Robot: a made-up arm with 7 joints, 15 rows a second.
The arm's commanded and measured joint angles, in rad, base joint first. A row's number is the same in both.
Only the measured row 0 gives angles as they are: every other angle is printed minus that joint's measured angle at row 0.
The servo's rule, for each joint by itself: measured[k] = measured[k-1] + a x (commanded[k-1-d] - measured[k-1]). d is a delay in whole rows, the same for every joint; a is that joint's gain. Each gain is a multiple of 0.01, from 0.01 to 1. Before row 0 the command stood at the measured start. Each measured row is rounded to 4 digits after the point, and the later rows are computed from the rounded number. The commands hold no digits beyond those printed.
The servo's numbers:
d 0
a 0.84 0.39 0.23 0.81 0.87 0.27 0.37
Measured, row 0: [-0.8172 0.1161 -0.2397 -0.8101 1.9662 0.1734 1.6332]
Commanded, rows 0 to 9: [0.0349 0.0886 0.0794 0.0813 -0.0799 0.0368 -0.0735]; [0.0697 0.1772 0.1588 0.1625 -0.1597 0.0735 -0.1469]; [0.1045 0.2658 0.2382 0.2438 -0.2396 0.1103 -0.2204]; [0.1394 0.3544 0.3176 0.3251 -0.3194 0.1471 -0.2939]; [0.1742 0.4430 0.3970 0.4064 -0.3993 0.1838 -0.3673]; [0.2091 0.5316 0.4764 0.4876 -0.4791 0.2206 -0.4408]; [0.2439 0.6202 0.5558 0.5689 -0.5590 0.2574 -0.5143]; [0.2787 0.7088 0.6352 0.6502 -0.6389 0.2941 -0.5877]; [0.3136 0.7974 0.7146 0.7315 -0.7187 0.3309 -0.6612]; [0.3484 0.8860 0.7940 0.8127 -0.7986 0.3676 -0.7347]
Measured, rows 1 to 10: [0.0293 0.0346 0.0183 0.0659 -0.0695 0.0099 -0.0272]; [0.0632 0.0902 0.0506 0.1441 -0.1480 0.0271 -0.0715]; [0.0979 0.1587 0.0937 0.2249 -0.2277 0.0496 -0.1266]; [0.1328 0.2350 0.1452 0.3061 -0.3075 0.0759 -0.1885]; [0.1676 0.3161 0.2031 0.3873 -0.3874 0.1050 -0.2547]; [0.2025 0.4001 0.2660 0.4685 -0.4672 0.1362 -0.3236]; [0.2373 0.4859 0.3327 0.5498 -0.5471 0.1689 -0.3942]; [0.2721 0.5728 0.4023 0.6311 -0.6270 0.2027 -0.4658]; [0.3070 0.6604 0.4741 0.7124 -0.7068 0.2373 -0.5381]; [0.3418 0.7484 0.5477 0.7936 -0.7867 0.2725 -0.6108]
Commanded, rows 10 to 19: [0.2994 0.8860 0.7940 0.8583 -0.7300 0.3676 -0.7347]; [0.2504 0.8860 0.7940 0.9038 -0.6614 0.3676 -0.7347]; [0.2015 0.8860 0.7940 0.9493 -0.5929 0.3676 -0.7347]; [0.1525 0.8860 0.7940 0.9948 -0.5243 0.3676 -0.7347]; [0.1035 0.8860 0.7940 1.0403 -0.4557 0.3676 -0.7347]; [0.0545 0.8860 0.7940 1.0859 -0.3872 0.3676 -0.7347]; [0.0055 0.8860 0.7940 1.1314 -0.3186 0.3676 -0.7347]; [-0.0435 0.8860 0.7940 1.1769 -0.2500 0.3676 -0.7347]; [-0.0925 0.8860 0.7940 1.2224 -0.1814 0.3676 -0.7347]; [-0.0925 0.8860 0.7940 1.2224 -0.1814 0.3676 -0.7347]
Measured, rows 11 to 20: [0.3062 0.8021 0.6043 0.8460 -0.7374 0.2982 -0.6566]; [0.2593 0.8348 0.6479 0.8928 -0.6713 0.3169 -0.6855]; [0.2107 0.8548 0.6815 0.9386 -0.6031 0.3306 -0.7037]; [0.1618 0.8670 0.7074 0.9841 -0.5345 0.3406 -0.7152]; [0.1128 0.8744 0.7273 1.0296 -0.4659 0.3479 -0.7224]; [0.0638 0.8789 0.7426 1.0752 -0.3974 0.3532 -0.7270]; [0.0148 0.8817 0.7544 1.1207 -0.3288 0.3571 -0.7298]; [-0.0342 0.8834 0.7635 1.1662 -0.2602 0.3599 -0.7316]; [-0.0832 0.8844 0.7705 1.2117 -0.1916 0.3620 -0.7327]; [-0.0910 0.8850 0.7759 1.2204 -0.1827 0.3635 -0.7334]
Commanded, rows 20 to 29: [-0.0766 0.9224 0.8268 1.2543 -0.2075 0.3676 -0.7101]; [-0.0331 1.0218 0.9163 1.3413 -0.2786 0.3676 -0.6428]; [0.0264 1.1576 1.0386 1.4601 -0.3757 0.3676 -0.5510]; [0.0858 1.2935 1.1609 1.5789 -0.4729 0.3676 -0.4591]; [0.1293 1.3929 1.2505 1.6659 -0.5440 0.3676 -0.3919]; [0.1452 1.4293 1.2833 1.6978 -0.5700 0.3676 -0.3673]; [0.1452 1.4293 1.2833 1.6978 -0.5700 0.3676 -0.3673]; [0.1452 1.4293 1.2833 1.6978 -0.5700 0.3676 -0.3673]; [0.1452 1.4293 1.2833 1.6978 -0.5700 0.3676 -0.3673]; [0.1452 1.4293 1.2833 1.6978 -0.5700 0.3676 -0.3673]
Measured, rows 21 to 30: [-0.0789 0.8996 0.7876 1.2479 -0.2043 0.3646 -0.7248]; [-0.0404 0.9473 0.8172 1.3236 -0.2689 0.3654 -0.6945]; [0.0157 1.0293 0.8681 1.4342 -0.3618 0.3660 -0.6414]; [0.0746 1.1323 0.9354 1.5514 -0.4585 0.3664 -0.5739]; [0.1205 1.2339 1.0079 1.6441 -0.5329 0.3667 -0.5066]; [0.1412 1.3101 1.0712 1.6876 -0.5652 0.3669 -0.4551]; [0.1446 1.3566 1.1200 1.6959 -0.5694 0.3671 -0.4226]; [0.1451 1.3850 1.1576 1.6974 -0.5699 0.3672 -0.4021]; [0.1452 1.4023 1.1865 1.6977 -0.5700 0.3673 -0.3892]; [0.1452 1.4128 1.2088 1.6978 -0.5700 0.3674 -0.3811]
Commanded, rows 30 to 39: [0.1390 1.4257 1.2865 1.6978 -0.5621 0.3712 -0.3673]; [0.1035 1.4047 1.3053 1.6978 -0.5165 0.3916 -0.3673]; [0.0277 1.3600 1.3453 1.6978 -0.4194 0.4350 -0.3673]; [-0.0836 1.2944 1.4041 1.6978 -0.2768 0.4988 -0.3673]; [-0.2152 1.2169 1.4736 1.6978 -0.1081 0.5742 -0.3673]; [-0.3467 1.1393 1.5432 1.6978 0.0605 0.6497 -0.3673]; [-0.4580 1.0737 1.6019 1.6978 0.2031 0.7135 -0.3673]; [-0.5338 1.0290 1.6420 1.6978 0.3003 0.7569 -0.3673]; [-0.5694 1.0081 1.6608 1.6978 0.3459 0.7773 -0.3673]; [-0.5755 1.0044 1.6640 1.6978 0.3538 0.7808 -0.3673]
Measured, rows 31 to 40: [0.1400 1.4178 1.2267 1.6978 -0.5631 0.3684 -0.3760]; [0.1093 1.4127 1.2448 1.6978 -0.5226 0.3747 -0.3728]; [0.0408 1.3921 1.2679 1.6978 -0.4328 0.3910 -0.3708]; [-0.0637 1.3540 1.2992 1.6978 -0.2971 0.4201 -0.3695]; [-0.1910 1.3005 1.3393 1.6978 -0.1327 0.4617 -0.3687]; [-0.3218 1.2376 1.3862 1.6978 0.0354 0.5125 -0.3682]; [-0.4362 1.1737 1.4358 1.6978 0.1813 0.5668 -0.3679]; [-0.5182 1.1173 1.4832 1.6978 0.2848 0.6181 -0.3677]; [-0.5612 1.0747 1.5240 1.6978 0.3380 0.6611 -0.3676]; [-0.5732 1.0473 1.5562 1.6978 0.3517 0.6934 -0.3675]
